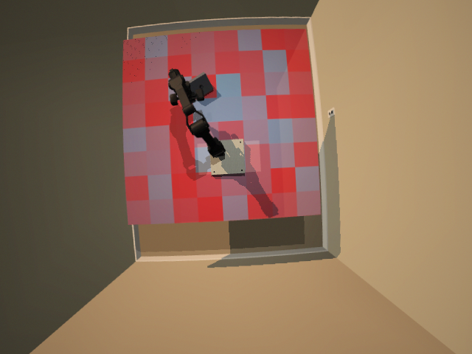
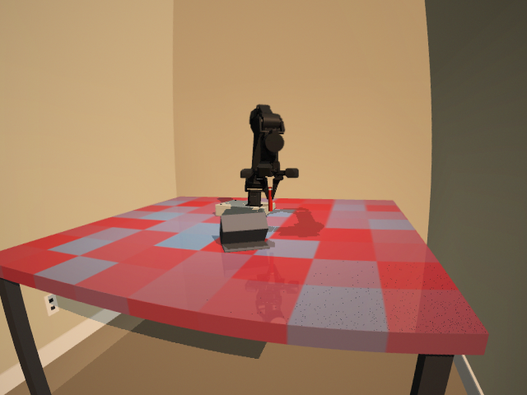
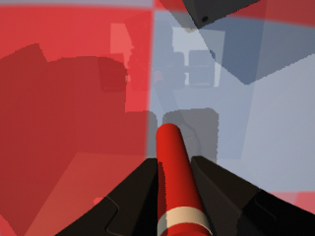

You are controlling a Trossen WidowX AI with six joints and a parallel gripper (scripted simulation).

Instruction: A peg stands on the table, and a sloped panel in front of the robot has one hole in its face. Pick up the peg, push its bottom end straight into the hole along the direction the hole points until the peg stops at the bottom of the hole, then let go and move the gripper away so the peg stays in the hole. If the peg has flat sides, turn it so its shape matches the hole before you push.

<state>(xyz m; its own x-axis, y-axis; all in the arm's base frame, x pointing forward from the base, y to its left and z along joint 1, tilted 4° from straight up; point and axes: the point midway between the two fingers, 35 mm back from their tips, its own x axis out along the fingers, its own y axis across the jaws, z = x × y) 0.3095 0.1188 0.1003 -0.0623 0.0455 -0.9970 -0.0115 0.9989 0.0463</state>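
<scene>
Right now my gripper tip is 14 cm short of the dark sloped panel, 8 cm above it and 6 cm to the left of it. The rest, counted from my gripper tip: red peg 2 cm above.
</scene>
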